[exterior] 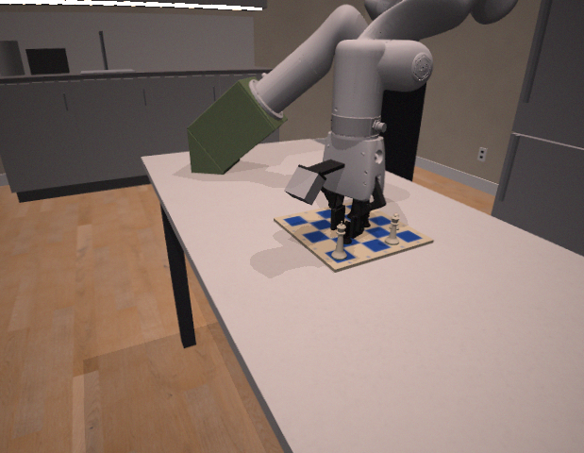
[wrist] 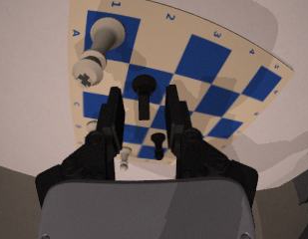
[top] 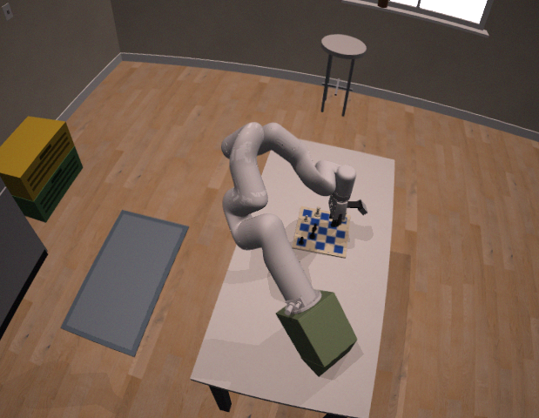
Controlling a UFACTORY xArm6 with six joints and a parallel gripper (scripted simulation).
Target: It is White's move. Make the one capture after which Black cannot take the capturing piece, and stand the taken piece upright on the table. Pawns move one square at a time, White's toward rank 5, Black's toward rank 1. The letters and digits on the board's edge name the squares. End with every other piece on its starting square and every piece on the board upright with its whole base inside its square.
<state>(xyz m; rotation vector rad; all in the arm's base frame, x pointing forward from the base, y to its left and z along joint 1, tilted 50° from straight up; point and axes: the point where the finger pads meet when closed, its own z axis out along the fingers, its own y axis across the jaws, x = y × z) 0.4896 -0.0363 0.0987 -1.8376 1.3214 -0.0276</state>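
The black knight is 2 cm below my hand. The rest, counted from my hand: black pawn: 6 cm to the left, 5 cm behind, 3 cm below; then white piece: 5 cm ahead, 3 cm to the right, 1 cm below; then blue-and-tan chessboard: 5 cm behind, 4 cm below, 3 cm to the left.
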